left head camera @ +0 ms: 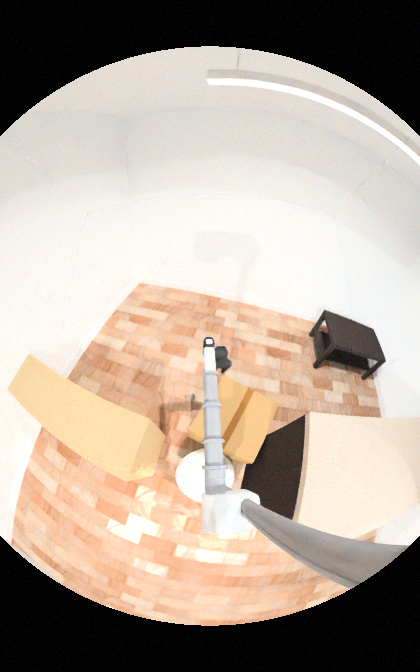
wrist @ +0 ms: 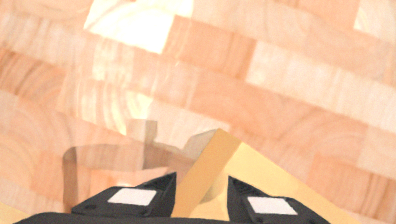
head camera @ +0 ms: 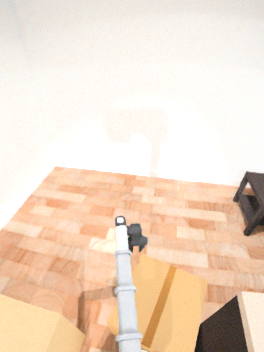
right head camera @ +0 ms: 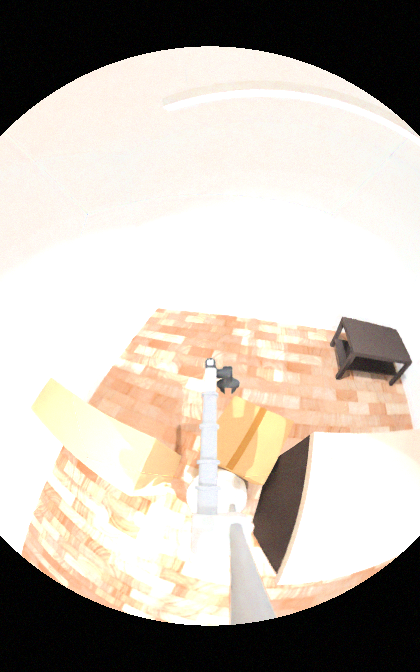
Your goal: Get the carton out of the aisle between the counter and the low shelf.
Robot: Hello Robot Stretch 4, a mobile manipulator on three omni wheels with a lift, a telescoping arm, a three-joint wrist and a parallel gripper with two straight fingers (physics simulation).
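Frame: origin at the robot's base, x ahead, y left, z up, level; millimetres.
Where they show: gripper, fingertip midpoint: (wrist: 201, 189) (head camera: 136, 251).
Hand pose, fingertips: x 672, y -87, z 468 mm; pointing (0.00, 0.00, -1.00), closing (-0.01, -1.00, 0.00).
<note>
After its pixels a point has its place.
The carton (head camera: 186, 300) @[y -348, x 370, z 379 mm] (left head camera: 261, 415) (right head camera: 275, 435) (wrist: 270, 177) @[y -170, x 660, z 379 mm] is a tan box with a darker tape strip. It stands askew on the floor between the counter (head camera: 255, 312) @[y -406, x 176, z 883 mm] (left head camera: 355, 465) (right head camera: 360, 490), cream-topped with a black side, and a long pale yellow block at the left that looks like the low shelf (head camera: 27, 325) @[y 447, x 278, z 583 mm] (left head camera: 90, 425) (right head camera: 100, 430). My gripper (head camera: 136, 247) @[y -87, x 672, z 468 mm] (left head camera: 225, 369) (right head camera: 228, 391) (wrist: 201, 189) @[y -87, x 672, z 468 mm] is open and empty, pointing down by the carton's far left corner. That corner shows between and beyond the fingers in the wrist view. My arm hides part of the carton's left side.
A small dark table (head camera: 259, 190) @[y -1386, x 1163, z 423 mm] (left head camera: 352, 337) (right head camera: 375, 337) stands at the far right. My white round base (left head camera: 192, 475) (right head camera: 235, 495) is close to the carton's near side. Walls (head camera: 130, 85) @[y -196, x 2156, z 1180 mm] enclose the far and left sides. The telescoping arm (head camera: 126, 290) @[y -4, x 329, z 807 mm] (left head camera: 212, 420) (right head camera: 209, 435) reaches forward.
</note>
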